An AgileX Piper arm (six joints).
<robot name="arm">
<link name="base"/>
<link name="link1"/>
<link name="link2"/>
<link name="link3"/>
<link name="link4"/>
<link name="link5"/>
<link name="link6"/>
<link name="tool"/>
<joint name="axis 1" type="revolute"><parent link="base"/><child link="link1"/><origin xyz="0.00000 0.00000 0.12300" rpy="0.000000 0.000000 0.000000"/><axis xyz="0 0 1"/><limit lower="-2.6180" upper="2.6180"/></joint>
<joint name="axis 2" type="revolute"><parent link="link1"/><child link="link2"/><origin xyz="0.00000 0.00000 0.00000" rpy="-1.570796 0.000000 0.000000"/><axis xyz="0 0 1"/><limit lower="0.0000" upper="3.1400"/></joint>
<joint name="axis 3" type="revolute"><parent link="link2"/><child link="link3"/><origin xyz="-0.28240 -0.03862 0.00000" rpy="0.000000 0.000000 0.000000"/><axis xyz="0 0 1"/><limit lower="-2.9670" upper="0.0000"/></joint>
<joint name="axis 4" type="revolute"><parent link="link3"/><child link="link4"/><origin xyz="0.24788 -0.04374 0.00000" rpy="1.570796 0.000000 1.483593"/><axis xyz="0 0 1"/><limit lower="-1.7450" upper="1.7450"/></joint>
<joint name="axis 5" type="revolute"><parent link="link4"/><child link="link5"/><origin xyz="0.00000 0.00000 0.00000" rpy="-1.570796 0.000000 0.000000"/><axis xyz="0 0 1"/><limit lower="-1.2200" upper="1.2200"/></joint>
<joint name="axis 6" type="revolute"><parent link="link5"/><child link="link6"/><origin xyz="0.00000 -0.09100 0.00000" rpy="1.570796 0.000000 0.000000"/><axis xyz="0 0 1"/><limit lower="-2.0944" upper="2.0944"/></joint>
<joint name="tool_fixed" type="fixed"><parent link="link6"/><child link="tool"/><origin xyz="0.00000 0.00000 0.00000" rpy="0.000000 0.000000 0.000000"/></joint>
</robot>
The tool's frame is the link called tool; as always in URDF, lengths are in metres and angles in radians.
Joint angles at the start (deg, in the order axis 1, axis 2, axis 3, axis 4, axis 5, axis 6):
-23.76 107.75 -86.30 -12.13 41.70 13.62
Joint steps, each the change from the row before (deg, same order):
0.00 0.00 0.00 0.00 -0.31 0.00
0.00 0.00 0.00 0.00 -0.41 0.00
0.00 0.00 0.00 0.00 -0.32 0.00
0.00 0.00 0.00 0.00 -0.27 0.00
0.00 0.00 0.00 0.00 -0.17 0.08
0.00 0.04 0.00 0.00 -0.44 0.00
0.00 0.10 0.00 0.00 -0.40 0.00
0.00 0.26 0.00 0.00 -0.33 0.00
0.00 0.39 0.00 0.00 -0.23 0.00
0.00 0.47 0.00 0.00 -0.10 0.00
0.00 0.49 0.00 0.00 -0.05 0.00
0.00 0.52 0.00 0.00 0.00 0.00
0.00 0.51 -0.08 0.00 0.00 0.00
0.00 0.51 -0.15 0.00 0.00 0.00
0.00 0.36 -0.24 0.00 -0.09 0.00
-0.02 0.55 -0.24 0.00 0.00 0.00
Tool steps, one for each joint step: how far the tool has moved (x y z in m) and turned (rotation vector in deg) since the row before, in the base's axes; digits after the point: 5 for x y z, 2 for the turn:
0.00041 -0.00010 0.00025 -0.11 -0.28 0.06
0.00054 -0.00013 0.00034 -0.14 -0.38 0.08
0.00042 -0.00010 0.00027 -0.11 -0.29 0.06
0.00035 -0.00008 0.00023 -0.09 -0.25 0.05
0.00022 -0.00005 0.00014 -0.02 -0.18 -0.03
0.00066 -0.00017 0.00008 -0.13 -0.37 0.09
0.00073 -0.00021 -0.00039 -0.10 -0.28 0.08
0.00097 -0.00034 -0.00163 -0.01 -0.07 0.07
0.00110 -0.00042 -0.00268 0.08 0.15 0.05
0.00108 -0.00045 -0.00339 0.16 0.34 0.02
0.00103 -0.00044 -0.00359 0.18 0.40 0.01
0.00099 -0.00043 -0.00387 0.21 0.48 0.00
0.00111 -0.00049 -0.00340 0.17 0.39 0.00
0.00124 -0.00055 -0.00305 0.15 0.33 0.00
0.00129 -0.00054 -0.00141 0.02 0.03 0.02
0.00142 -0.00079 -0.00292 0.12 0.28 -0.02

